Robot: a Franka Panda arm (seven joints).
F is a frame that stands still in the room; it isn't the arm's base.
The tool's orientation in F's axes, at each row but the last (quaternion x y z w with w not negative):
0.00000 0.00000 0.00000 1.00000
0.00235 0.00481 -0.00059 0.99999
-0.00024 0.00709 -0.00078 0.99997
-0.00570 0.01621 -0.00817 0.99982
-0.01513 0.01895 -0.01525 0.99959
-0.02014 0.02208 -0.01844 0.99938
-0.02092 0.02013 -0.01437 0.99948
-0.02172 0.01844 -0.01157 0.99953
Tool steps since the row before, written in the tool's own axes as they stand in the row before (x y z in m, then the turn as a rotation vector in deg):
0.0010 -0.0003 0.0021 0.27 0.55 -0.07
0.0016 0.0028 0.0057 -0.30 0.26 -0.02
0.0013 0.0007 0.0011 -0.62 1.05 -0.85
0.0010 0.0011 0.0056 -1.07 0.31 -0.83
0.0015 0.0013 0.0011 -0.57 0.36 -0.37
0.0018 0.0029 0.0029 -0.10 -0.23 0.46
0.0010 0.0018 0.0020 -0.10 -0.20 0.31
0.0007 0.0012 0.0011 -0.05 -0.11 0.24
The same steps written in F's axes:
0.0010 -0.0003 0.0021 0.27 0.55 -0.07
0.0017 0.0028 0.0057 -0.30 0.26 -0.02
0.0013 0.0007 0.0011 -0.63 1.05 -0.84
0.0012 0.0011 0.0056 -1.09 0.32 -0.80
0.0016 0.0013 0.0010 -0.57 0.37 -0.36
0.0020 0.0029 0.0027 -0.09 -0.21 0.47
0.0011 0.0019 0.0019 -0.09 -0.18 0.32
0.0008 0.0012 0.0010 -0.04 -0.10 0.25

